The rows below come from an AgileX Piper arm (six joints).
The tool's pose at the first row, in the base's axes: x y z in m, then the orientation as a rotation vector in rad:
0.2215 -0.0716 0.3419 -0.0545 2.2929 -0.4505
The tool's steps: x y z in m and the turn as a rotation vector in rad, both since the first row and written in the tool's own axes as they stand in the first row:
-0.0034 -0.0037 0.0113 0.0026 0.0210 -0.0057
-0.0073 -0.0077 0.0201 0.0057 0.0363 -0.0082
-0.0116 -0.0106 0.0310 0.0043 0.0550 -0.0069
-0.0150 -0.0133 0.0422 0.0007 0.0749 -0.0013
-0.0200 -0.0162 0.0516 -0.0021 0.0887 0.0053
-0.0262 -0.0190 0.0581 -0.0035 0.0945 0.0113
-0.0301 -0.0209 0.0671 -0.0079 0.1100 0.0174
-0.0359 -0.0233 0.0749 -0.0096 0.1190 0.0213
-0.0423 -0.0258 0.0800 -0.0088 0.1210 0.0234
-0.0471 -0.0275 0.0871 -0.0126 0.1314 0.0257
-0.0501 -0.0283 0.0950 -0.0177 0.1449 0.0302
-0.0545 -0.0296 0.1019 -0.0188 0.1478 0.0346
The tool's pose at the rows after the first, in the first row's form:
0.2316 -0.0779 0.3384 -0.0553 2.3133 -0.4590
0.2401 -0.0836 0.3369 -0.0533 2.3277 -0.4658
0.2506 -0.0889 0.3340 -0.0484 2.3463 -0.4658
0.2607 -0.0942 0.3302 -0.0394 2.3663 -0.4611
0.2706 -0.0989 0.3288 -0.0300 2.3800 -0.4560
0.2792 -0.1024 0.3300 -0.0224 2.3855 -0.4519
0.2882 -0.1062 0.3277 -0.0140 2.4013 -0.4453
0.2975 -0.1098 0.3276 -0.0082 2.4102 -0.4423
0.3054 -0.1125 0.3297 -0.0048 2.4118 -0.4423
0.3136 -0.1154 0.3292 -0.0017 2.4226 -0.4378
0.3212 -0.1180 0.3265 0.0042 2.4366 -0.4309
0.3291 -0.1206 0.3257 0.0095 2.4393 -0.4276

